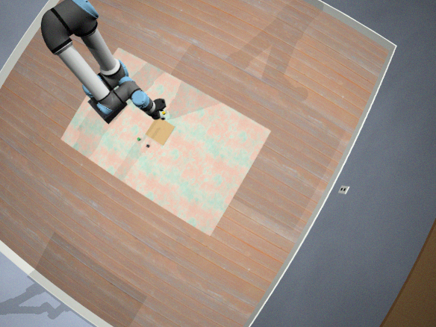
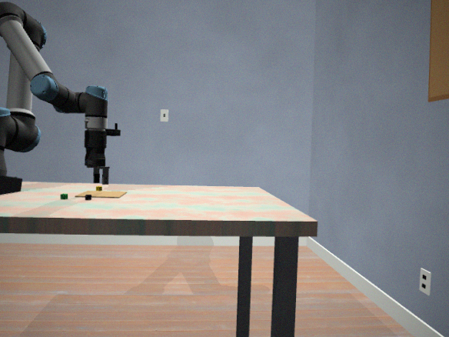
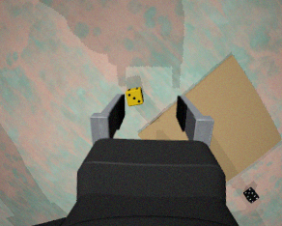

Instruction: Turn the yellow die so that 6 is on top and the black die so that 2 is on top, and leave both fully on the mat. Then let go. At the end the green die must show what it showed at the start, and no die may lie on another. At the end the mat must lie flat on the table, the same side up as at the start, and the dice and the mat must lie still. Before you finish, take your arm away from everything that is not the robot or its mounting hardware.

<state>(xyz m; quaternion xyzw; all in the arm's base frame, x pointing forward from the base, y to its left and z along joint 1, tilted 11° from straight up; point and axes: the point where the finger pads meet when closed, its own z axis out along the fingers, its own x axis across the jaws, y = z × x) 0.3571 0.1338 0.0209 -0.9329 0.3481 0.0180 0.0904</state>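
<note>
My hand is 1 cm past the yellow die, 1 cm to the right of it and 4 cm above it. From my hand the other things lie so: black die 3 cm ahead, 21 cm to the right, 4 cm below; then tan mat 3 cm ahead, 9 cm to the right, 4 cm below; then green die 5 cm behind, 21 cm to the right, 4 cm below.
</note>
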